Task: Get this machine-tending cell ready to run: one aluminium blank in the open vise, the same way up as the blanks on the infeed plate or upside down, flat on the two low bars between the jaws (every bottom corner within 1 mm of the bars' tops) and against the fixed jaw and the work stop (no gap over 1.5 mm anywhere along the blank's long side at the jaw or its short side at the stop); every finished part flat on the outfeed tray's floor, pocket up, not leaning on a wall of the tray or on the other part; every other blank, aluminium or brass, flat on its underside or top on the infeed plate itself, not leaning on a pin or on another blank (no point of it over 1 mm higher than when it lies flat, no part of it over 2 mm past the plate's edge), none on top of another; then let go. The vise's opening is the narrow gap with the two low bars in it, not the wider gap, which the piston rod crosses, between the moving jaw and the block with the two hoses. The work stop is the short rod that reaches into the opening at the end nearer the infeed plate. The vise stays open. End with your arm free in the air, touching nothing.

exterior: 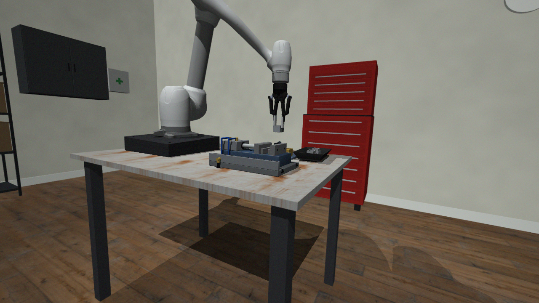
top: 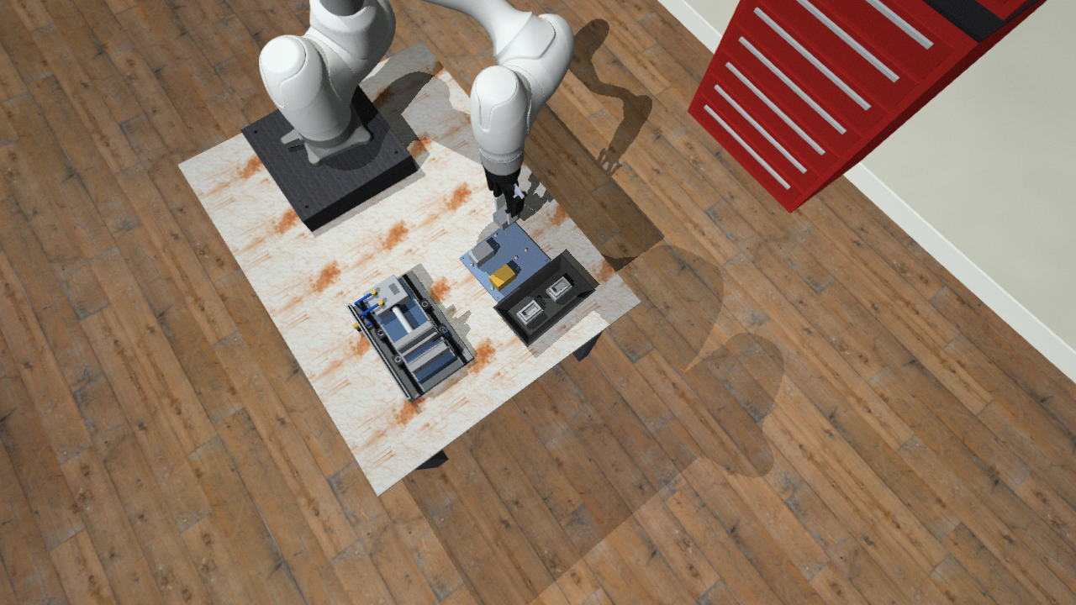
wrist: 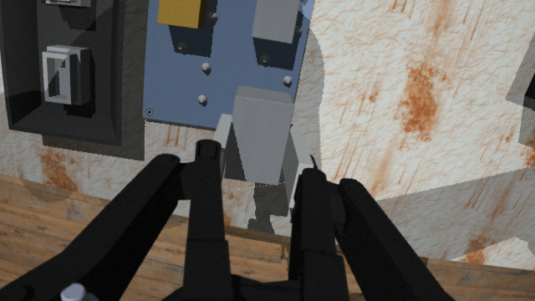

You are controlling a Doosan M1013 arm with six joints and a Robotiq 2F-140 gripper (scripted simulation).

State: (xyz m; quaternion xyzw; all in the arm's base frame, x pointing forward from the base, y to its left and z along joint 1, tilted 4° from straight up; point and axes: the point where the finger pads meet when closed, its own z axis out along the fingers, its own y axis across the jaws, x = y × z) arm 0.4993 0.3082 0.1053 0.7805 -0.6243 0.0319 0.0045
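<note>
Now: the moving jaw 34 cm to the right of my hand, 16 cm ahead of it and 10 cm below it. The rest, counted from my hand: aluminium blank: 4 cm below; then brass blank: 15 cm below, 11 cm ahead, 7 cm to the right; then infeed plate: 17 cm below, 5 cm ahead, 4 cm to the right.
</note>
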